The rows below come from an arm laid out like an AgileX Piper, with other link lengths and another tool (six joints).
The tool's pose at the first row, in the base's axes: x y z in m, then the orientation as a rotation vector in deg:
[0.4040, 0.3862, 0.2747, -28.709, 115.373, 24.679]
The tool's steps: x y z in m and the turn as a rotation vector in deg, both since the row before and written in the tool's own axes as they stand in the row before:
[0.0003, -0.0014, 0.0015, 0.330, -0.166, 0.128]
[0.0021, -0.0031, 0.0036, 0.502, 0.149, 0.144]
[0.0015, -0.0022, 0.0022, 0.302, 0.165, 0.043]
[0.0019, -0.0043, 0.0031, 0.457, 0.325, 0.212]
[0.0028, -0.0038, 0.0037, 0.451, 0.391, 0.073]
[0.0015, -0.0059, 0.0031, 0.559, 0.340, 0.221]
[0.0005, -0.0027, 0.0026, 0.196, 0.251, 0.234]
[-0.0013, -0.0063, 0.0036, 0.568, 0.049, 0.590]
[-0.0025, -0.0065, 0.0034, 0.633, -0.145, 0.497]
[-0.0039, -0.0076, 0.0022, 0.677, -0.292, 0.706]
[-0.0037, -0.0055, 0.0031, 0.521, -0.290, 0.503]
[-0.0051, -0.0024, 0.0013, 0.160, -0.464, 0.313]
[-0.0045, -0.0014, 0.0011, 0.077, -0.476, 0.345]
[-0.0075, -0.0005, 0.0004, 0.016, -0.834, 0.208]
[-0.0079, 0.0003, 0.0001, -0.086, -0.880, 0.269]
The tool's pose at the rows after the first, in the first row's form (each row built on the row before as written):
[0.4057, 0.3857, 0.2736, -28.328, 115.296, 24.447]
[0.4090, 0.3845, 0.2698, -27.921, 115.547, 23.995]
[0.4111, 0.3834, 0.2673, -27.741, 115.756, 23.683]
[0.4147, 0.3809, 0.2638, -27.344, 116.190, 23.288]
[0.4181, 0.3789, 0.2593, -27.108, 116.641, 22.802]
[0.4226, 0.3749, 0.2560, -26.642, 117.099, 22.301]
[0.4256, 0.3736, 0.2541, -26.357, 117.434, 22.198]
[0.4319, 0.3699, 0.2529, -25.430, 117.719, 21.953]
[0.4386, 0.3660, 0.2528, -24.505, 117.791, 21.613]
[0.4455, 0.3608, 0.2544, -23.302, 117.778, 21.373]
[0.4520, 0.3577, 0.2556, -22.401, 117.689, 21.172]
[0.4564, 0.3567, 0.2592, -21.868, 117.337, 21.254]
[0.4599, 0.3564, 0.2625, -21.351, 116.971, 21.442]
[0.4639, 0.3569, 0.2689, -20.919, 116.213, 21.650]
[0.4675, 0.3580, 0.2759, -20.478, 115.411, 22.003]

